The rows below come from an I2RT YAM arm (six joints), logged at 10 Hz.
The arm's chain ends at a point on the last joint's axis. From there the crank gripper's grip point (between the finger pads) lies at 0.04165 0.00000 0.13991 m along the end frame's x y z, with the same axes.
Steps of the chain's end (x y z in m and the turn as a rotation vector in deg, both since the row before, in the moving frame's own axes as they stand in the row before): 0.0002 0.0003 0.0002 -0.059 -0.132 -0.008; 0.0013 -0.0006 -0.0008 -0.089 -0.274 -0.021; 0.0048 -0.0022 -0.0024 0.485 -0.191 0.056; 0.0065 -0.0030 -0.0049 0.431 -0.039 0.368; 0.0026 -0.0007 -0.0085 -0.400 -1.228 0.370; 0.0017 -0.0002 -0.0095 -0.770 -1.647 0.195; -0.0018 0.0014 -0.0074 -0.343 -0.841 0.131; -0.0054 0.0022 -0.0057 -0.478 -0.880 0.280; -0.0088 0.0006 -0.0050 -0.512 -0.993 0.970; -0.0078 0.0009 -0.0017 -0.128 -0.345 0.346
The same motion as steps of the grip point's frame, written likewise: -0.0001 0.0004 0.0003 -0.059 -0.132 -0.008; 0.0006 -0.0004 -0.0006 -0.089 -0.274 -0.021; 0.0043 -0.0033 -0.0023 0.485 -0.191 0.056; 0.0064 -0.0038 -0.0049 0.431 -0.039 0.368; -0.0004 0.0005 -0.0076 -0.400 -1.228 0.370; -0.0023 0.0018 -0.0084 -0.770 -1.647 0.195; -0.0039 0.0023 -0.0068 -0.343 -0.841 0.131; -0.0076 0.0036 -0.0051 -0.478 -0.880 0.280; -0.0112 0.0025 -0.0043 -0.512 -0.993 0.970; -0.0086 0.0015 -0.0015 -0.128 -0.345 0.346
